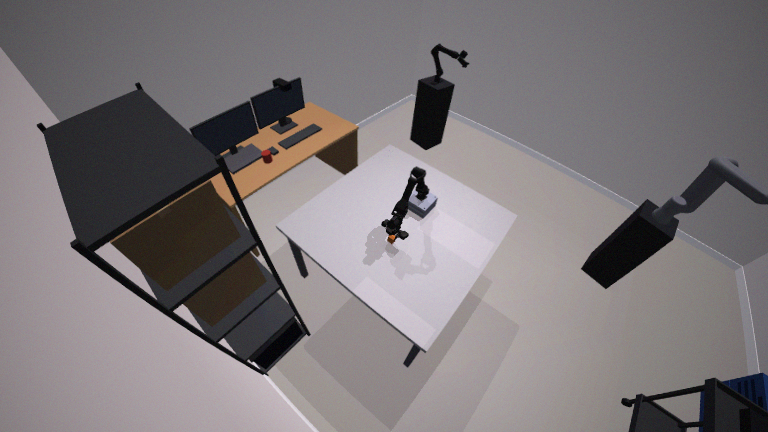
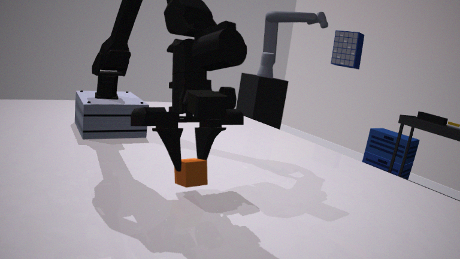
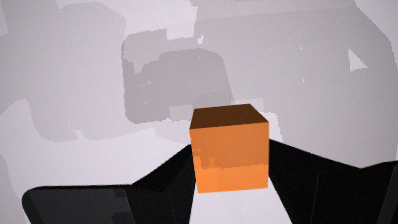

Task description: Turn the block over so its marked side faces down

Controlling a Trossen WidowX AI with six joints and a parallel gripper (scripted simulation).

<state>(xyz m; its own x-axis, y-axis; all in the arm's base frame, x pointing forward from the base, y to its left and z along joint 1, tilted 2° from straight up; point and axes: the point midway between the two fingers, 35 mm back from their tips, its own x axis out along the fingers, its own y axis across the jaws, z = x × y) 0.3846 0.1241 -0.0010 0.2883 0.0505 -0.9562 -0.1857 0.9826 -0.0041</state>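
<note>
My gripper tip is now 10 mm past the block and 10 mm above it.
</note>
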